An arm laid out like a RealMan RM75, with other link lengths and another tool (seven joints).
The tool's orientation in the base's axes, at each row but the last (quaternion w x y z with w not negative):
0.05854, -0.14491, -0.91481, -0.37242
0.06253, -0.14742, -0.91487, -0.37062
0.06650, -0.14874, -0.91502, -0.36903
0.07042, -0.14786, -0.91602, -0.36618
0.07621, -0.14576, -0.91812, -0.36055
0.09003, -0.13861, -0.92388, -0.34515
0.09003, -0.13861, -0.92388, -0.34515
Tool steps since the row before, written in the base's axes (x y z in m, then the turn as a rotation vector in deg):
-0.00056, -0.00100, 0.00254, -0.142, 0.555, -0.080
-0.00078, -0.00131, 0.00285, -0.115, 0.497, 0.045
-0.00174, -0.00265, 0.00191, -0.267, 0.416, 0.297
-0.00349, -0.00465, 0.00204, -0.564, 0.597, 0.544
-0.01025, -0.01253, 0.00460, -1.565, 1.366, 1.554
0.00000, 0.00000, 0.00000, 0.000, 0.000, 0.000
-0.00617, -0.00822, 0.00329, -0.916, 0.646, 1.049
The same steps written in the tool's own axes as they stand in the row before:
0.00086, 0.00083, -0.00252, 0.241, 0.281, 0.445
0.00108, 0.00074, -0.00295, 0.230, 0.332, 0.315
0.00150, -0.00112, -0.00319, 0.414, 0.393, 0.079
0.00277, -0.00300, -0.00462, 0.794, 0.583, 0.032
0.00816, -0.00910, -0.01157, 2.152, 1.442, -0.143
0.00000, 0.00000, 0.00000, 0.000, 0.000, 0.000
0.00510, -0.00589, -0.00746, 1.266, 0.819, -0.289

